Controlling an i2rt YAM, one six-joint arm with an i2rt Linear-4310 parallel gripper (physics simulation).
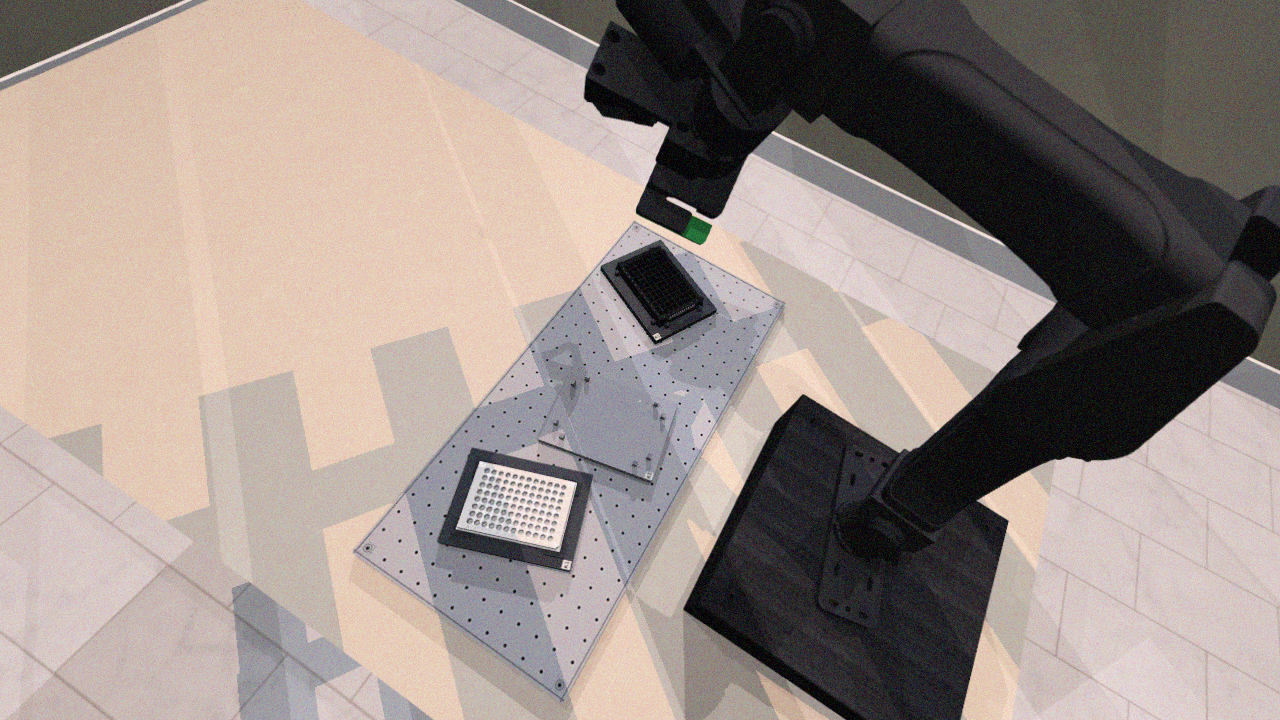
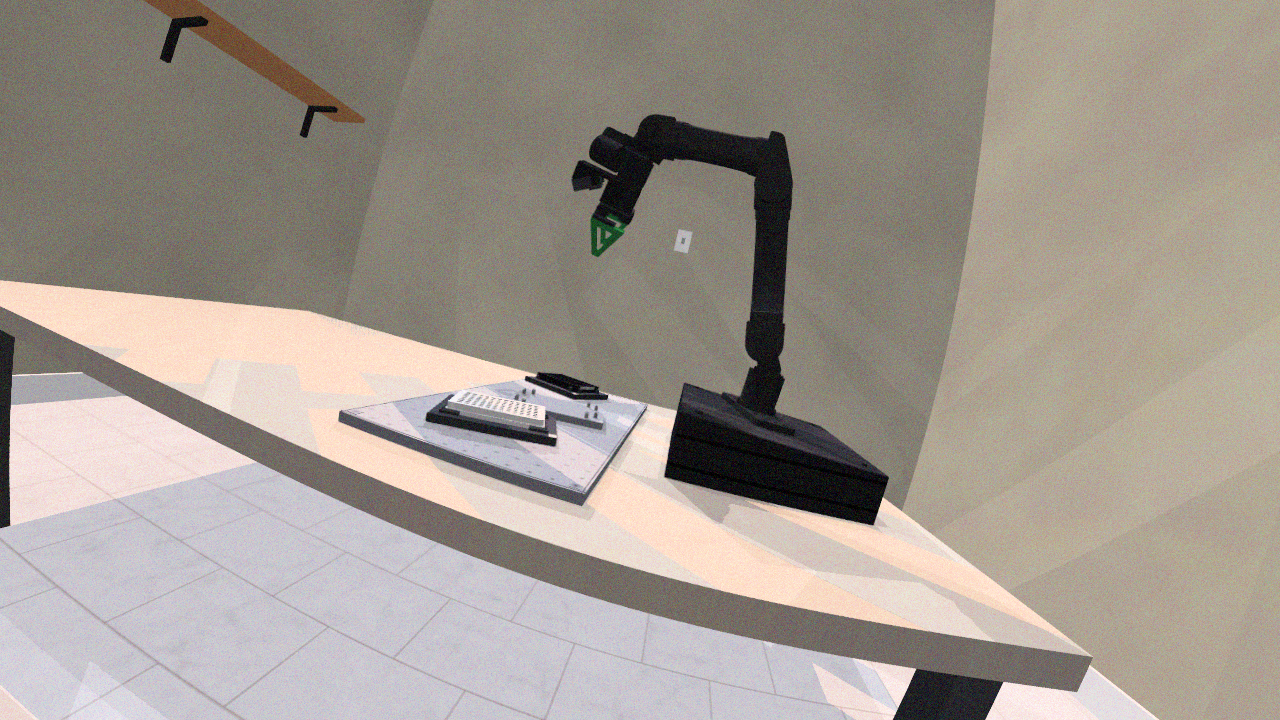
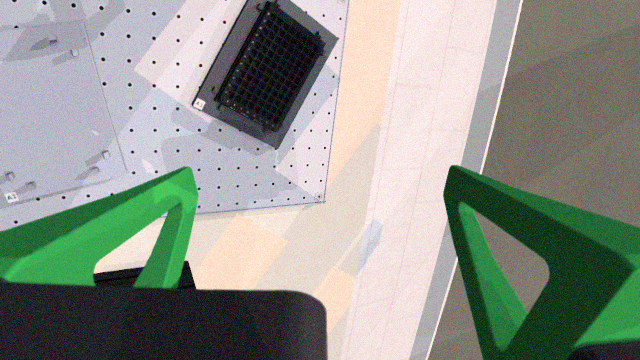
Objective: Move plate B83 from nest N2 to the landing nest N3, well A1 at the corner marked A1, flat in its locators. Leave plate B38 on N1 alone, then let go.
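Observation:
My gripper [image 1: 696,229] [image 2: 604,240] [image 3: 320,180] is open and empty, high above the far end of the breadboard. A black plate [image 1: 662,282] [image 2: 569,385] [image 3: 272,70] sits in a dark nest [image 1: 703,313] [image 3: 252,131] at that end. A white plate [image 1: 517,505] [image 2: 496,409] sits in another dark nest [image 1: 581,512] toward the near end. Between them is the landing nest N3 [image 1: 608,420] [image 2: 581,419] [image 3: 45,115], a light grey base with upright locator pins and no plate on it. Its A1 tag [image 1: 648,475] [image 3: 11,197] marks one corner. No plate numbers or other nest numbers are readable.
The nests stand on a perforated breadboard [image 1: 501,608] [image 2: 537,474] [image 3: 220,160] on the wooden table [image 1: 268,223] [image 2: 223,340]. The black robot base [image 1: 760,555] [image 2: 760,456] stands beside the breadboard. A wall rises behind the arm, with a shelf [image 2: 268,67] at upper left.

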